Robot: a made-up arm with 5 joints. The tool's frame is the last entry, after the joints.
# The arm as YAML. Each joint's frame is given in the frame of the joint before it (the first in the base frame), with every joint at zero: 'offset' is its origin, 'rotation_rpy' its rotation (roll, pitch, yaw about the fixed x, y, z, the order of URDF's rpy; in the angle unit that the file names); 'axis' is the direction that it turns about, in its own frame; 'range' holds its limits. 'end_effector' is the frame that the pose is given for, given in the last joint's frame.
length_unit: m
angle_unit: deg
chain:
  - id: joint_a
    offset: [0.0, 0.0, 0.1]
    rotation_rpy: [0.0, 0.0, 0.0]
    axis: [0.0, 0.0, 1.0]
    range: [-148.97, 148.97]
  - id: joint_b
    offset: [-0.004, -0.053, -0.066]
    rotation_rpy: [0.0, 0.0, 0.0]
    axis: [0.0, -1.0, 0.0]
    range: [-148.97, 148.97]
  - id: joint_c
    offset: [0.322, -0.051, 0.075]
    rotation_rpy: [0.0, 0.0, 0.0]
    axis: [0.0, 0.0, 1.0]
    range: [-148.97, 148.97]
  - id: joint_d
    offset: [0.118, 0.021, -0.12]
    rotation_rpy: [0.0, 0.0, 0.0]
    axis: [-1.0, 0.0, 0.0]
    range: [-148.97, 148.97]
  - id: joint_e
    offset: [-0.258, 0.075, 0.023]
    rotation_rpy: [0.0, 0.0, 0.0]
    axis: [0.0, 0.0, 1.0]
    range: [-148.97, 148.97]
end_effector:
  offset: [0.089, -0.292, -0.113]
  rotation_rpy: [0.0, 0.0, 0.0]
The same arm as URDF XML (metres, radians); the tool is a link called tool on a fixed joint. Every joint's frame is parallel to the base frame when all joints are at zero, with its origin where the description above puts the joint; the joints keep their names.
<robot name="arm">
<joint name="joint_a" type="revolute"><parent link="base_link"/><child link="link1"/><origin xyz="0.0000 0.0000 0.1000" rpy="0.0000 0.0000 0.0000"/><axis xyz="0 0 1"/><limit lower="-2.6000" upper="2.6000"/></joint>
<joint name="joint_b" type="revolute"><parent link="link1"/><child link="link2"/><origin xyz="-0.0040 -0.0530 -0.0660" rpy="0.0000 0.0000 0.0000"/><axis xyz="0 -1 0"/><limit lower="-2.6000" upper="2.6000"/></joint>
<joint name="joint_c" type="revolute"><parent link="link2"/><child link="link3"/><origin xyz="0.3220 -0.0510 0.0750" rpy="0.0000 0.0000 0.0000"/><axis xyz="0 0 1"/><limit lower="-2.6000" upper="2.6000"/></joint>
<joint name="joint_d" type="revolute"><parent link="link3"/><child link="link4"/><origin xyz="0.1180 0.0210 -0.1200" rpy="0.0000 0.0000 0.0000"/><axis xyz="-1 0 0"/><limit lower="-2.6000" upper="2.6000"/></joint>
<joint name="joint_e" type="revolute"><parent link="link4"/><child link="link5"/><origin xyz="-0.2580 0.0750 0.0230" rpy="0.0000 0.0000 0.0000"/><axis xyz="0 0 1"/><limit lower="-2.6000" upper="2.6000"/></joint>
<joint name="tool_fixed" type="fixed"><parent link="link5"/><child link="tool"/><origin xyz="0.0890 -0.2920 -0.1130" rpy="0.0000 0.0000 0.0000"/></joint>
<link name="base_link"/>
<link name="link1"/>
<link name="link2"/>
<link name="link3"/>
<link name="link4"/>
<link name="link5"/>
<link name="tool"/>
</robot>

